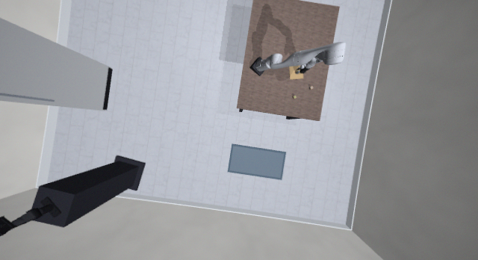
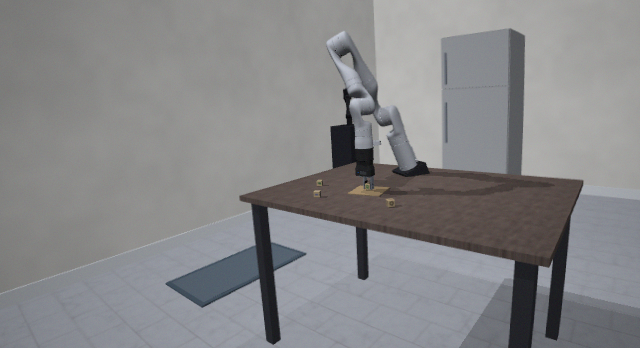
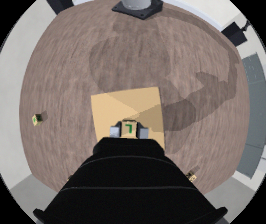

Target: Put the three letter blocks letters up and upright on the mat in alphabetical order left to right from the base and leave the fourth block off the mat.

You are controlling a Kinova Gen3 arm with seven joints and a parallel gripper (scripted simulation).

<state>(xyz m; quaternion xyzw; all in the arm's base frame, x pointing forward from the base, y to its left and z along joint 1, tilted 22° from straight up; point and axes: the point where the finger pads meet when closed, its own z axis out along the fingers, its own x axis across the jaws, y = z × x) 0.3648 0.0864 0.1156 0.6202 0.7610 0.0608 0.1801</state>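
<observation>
Right now the mat is 3 cm below my hand. The rest, counted from my hand: tan block: 19 cm ahead, 12 cm to the right, 2 cm below.
</observation>
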